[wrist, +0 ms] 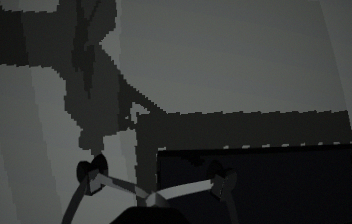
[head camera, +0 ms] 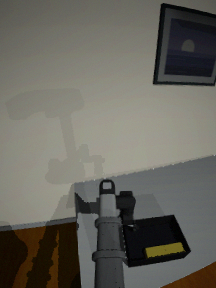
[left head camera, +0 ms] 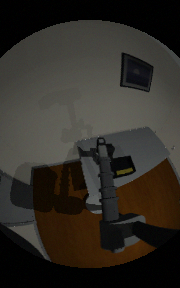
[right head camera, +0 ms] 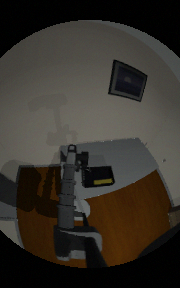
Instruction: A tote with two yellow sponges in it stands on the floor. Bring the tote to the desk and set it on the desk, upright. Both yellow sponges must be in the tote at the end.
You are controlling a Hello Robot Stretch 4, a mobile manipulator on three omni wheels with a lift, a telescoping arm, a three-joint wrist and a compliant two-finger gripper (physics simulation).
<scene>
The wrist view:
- my gripper: 158, 170
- black tote: 294, 177
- grey desk: 126, 86
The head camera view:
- black tote: 164, 230
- grey desk: 175, 189
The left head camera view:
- grey desk: 146, 150
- framed picture: 135, 73
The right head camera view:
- grey desk: 130, 160
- framed picture: 126, 81
</scene>
